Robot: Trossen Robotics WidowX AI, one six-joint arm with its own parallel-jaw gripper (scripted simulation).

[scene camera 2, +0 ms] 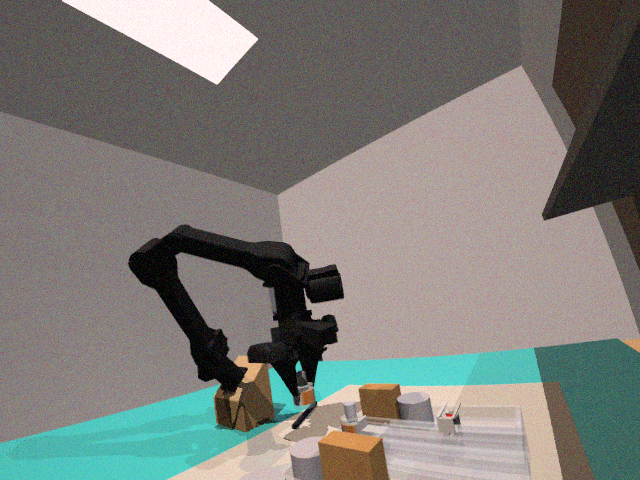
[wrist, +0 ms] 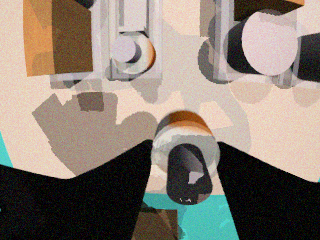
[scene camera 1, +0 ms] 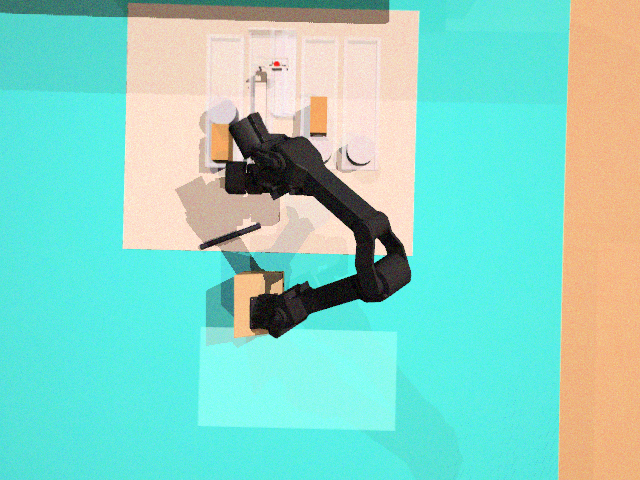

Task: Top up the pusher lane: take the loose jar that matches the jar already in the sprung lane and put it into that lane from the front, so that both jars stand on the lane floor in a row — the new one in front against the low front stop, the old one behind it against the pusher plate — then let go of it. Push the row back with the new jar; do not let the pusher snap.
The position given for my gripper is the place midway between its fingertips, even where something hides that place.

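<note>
My gripper [scene camera 2: 303, 391] holds a jar [wrist: 185, 152]. The wrist view also shows my gripper [wrist: 183, 147], and scene camera 1 shows my gripper [scene camera 1: 278, 182] too.
</note>
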